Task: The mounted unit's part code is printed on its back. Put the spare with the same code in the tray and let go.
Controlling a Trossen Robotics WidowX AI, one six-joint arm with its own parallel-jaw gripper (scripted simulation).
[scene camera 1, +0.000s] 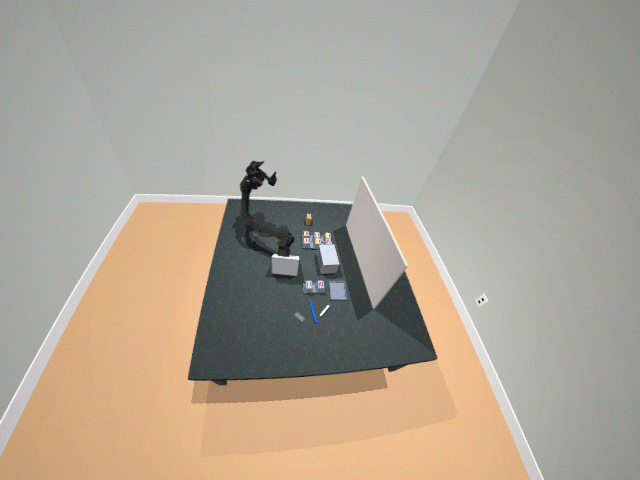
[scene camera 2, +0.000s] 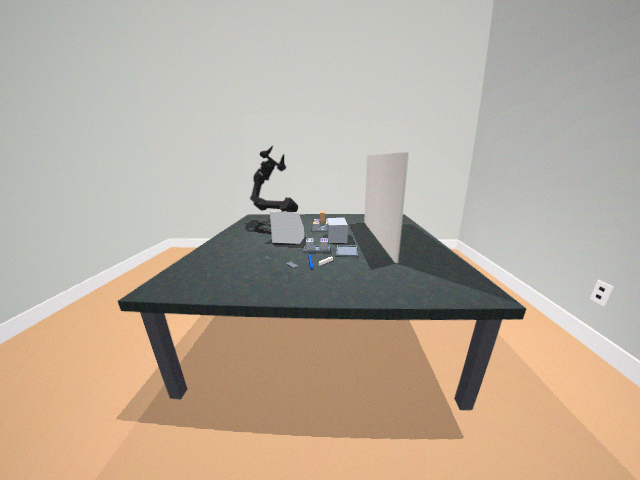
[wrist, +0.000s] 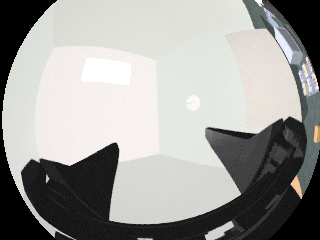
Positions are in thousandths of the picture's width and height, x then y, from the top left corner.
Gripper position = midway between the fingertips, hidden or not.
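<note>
The gripper (wrist: 508,585) is open and holds nothing. There's also a tall panel (scene camera 1: 596,545), and you'd find the tall panel in scene camera 2 (scene camera 2: 604,361) and in the wrist view (wrist: 845,373) too.
</note>
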